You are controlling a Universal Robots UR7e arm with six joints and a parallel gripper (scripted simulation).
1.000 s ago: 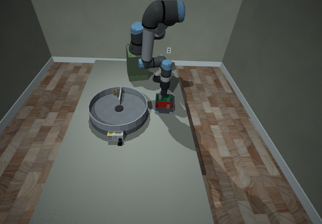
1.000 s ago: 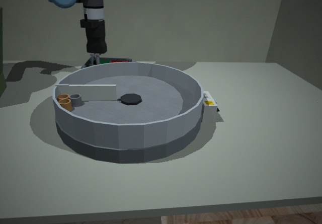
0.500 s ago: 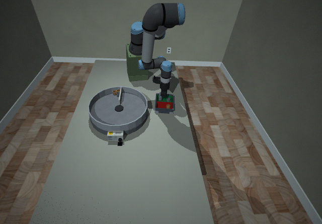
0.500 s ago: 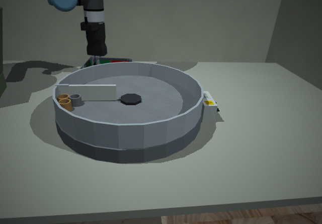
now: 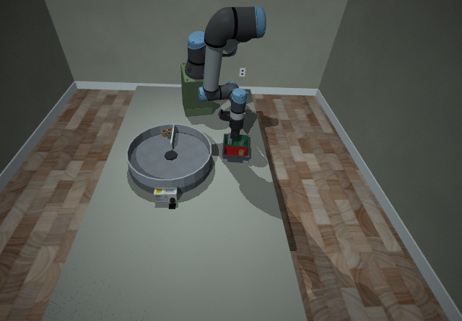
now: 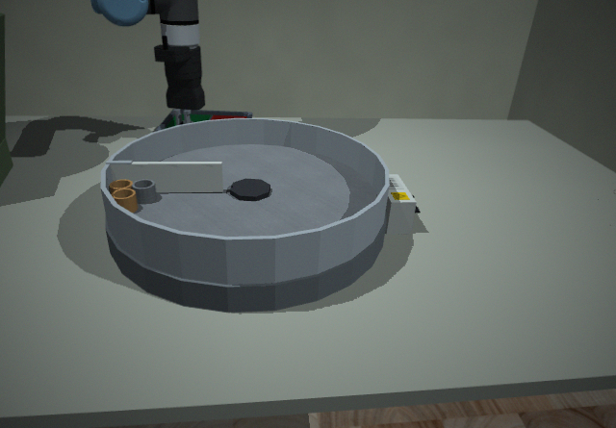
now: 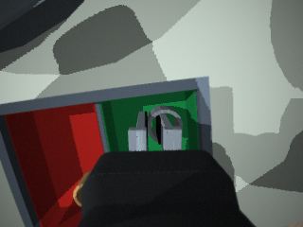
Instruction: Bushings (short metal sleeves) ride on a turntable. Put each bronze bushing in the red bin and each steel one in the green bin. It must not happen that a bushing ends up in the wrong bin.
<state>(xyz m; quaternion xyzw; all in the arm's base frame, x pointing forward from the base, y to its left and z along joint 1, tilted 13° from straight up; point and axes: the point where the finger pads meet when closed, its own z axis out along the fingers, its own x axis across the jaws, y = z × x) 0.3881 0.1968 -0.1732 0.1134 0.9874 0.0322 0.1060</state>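
Now: the bin 5 cm ahead of my hand, 3 cm to the left of it and 1 cm below it. The rest, counted from my hand: turntable: 14 cm ahead, 32 cm to the right, 2 cm above.
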